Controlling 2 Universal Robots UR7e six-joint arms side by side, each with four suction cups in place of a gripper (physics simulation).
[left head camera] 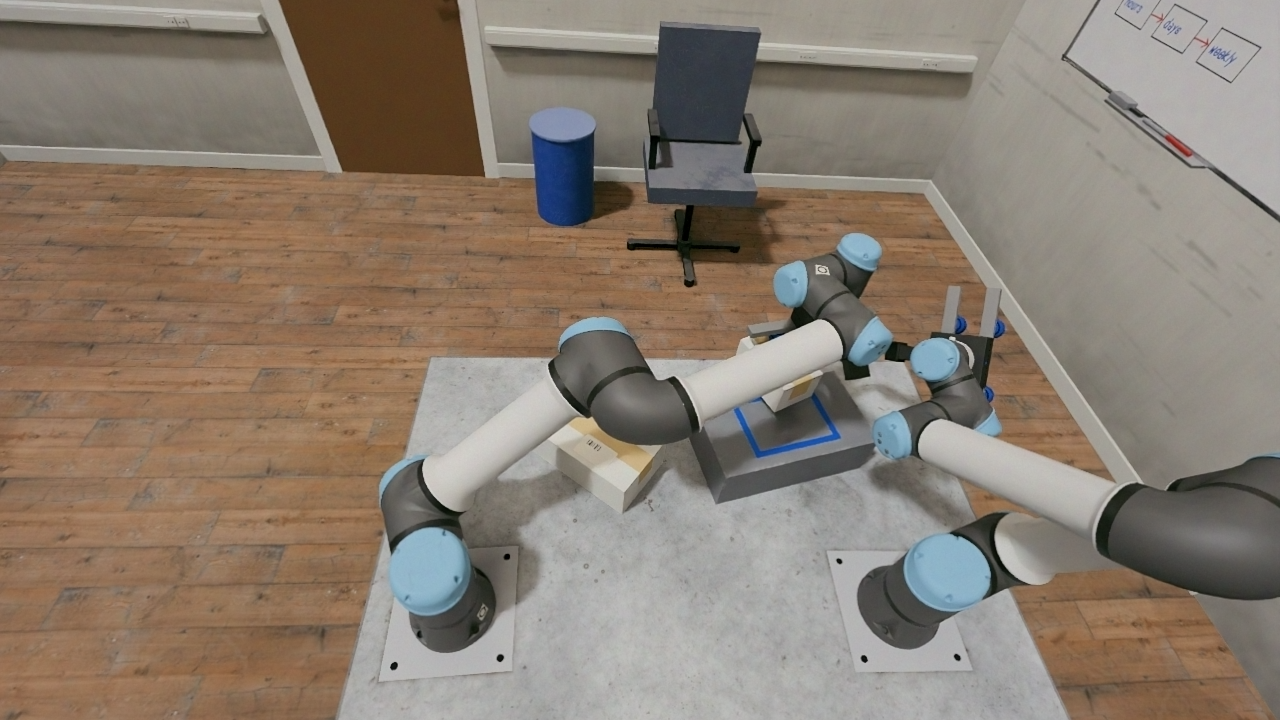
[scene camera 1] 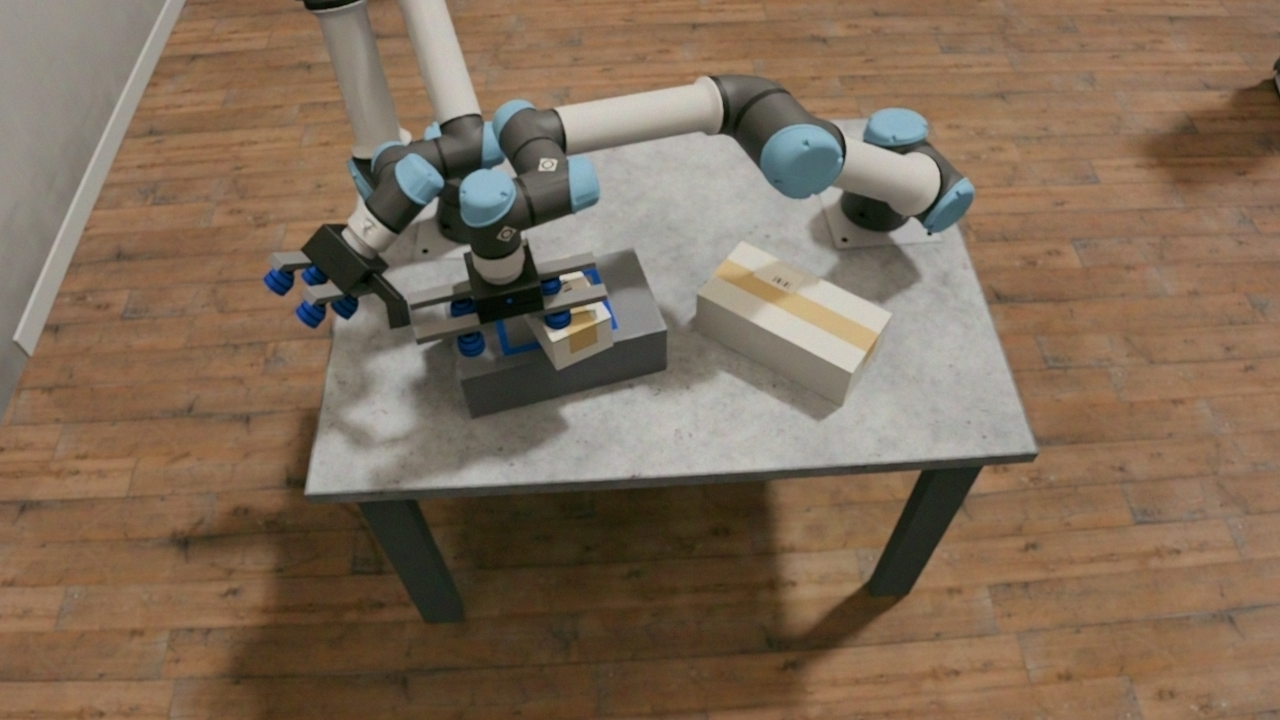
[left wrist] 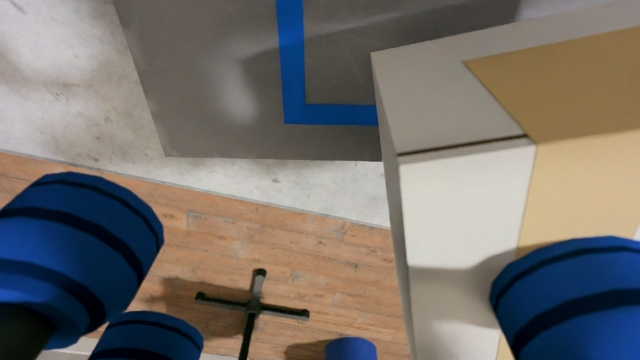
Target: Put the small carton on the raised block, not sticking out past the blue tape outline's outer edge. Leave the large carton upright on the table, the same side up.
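Seen in the pictures: left hand, its tool point: (scene camera 1: pixel 511 319) (left wrist: pixel 315 296); left arm's base, origin of its link: (left head camera: pixel 454 608) (scene camera 1: pixel 876 206); right arm's base, origin of its link: (left head camera: pixel 895 607).
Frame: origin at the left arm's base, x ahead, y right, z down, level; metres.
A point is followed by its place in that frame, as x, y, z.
The small carton (left head camera: pixel 794 391) {0.311, 0.675, -0.223} (scene camera 1: pixel 572 344) {0.465, 0.648, -0.218} (left wrist: pixel 460 200) {0.344, 0.720, -0.245}, white with tan tape, hangs turned askew over the grey raised block (left head camera: pixel 787 479) {0.209, 0.686, -0.039} (scene camera 1: pixel 626 358) {0.389, 0.560, -0.066} (left wrist: pixel 200 75) {0.383, 0.817, -0.120}. It covers part of the blue tape outline (left head camera: pixel 799 445) {0.245, 0.698, -0.121} (scene camera 1: pixel 519 350) {0.393, 0.741, -0.120} (left wrist: pixel 294 60) {0.364, 0.767, -0.121} and reaches past the outline in the picture. My left gripper (scene camera 1: pixel 510 302) {0.413, 0.741, -0.229} holds it from above by the cups at one end; its other cups are off the carton. My right gripper (left head camera: pixel 977 347) {0.358, 1.066, -0.256} (scene camera 1: pixel 313 293) {0.358, 1.066, -0.256} is open and empty, tilted beside the block. The large carton (left head camera: pixel 595 465) {0.228, 0.268, -0.103} (scene camera 1: pixel 778 326) {0.375, 0.292, -0.102} rests level on the table, taped face up.
Both grippers and wrists are close together near the block in scene camera 1. The left forearm (left head camera: pixel 760 371) {0.174, 0.512, -0.464} crosses above the block and partly hides the small carton. The table (left head camera: pixel 671 608) {-0.028, 0.404, 0.000} (scene camera 1: pixel 680 429) {0.503, 0.478, 0.000} carries both arm bases. A chair (left head camera: pixel 702 170) and a blue bin (left head camera: pixel 563 170) stand beyond it.
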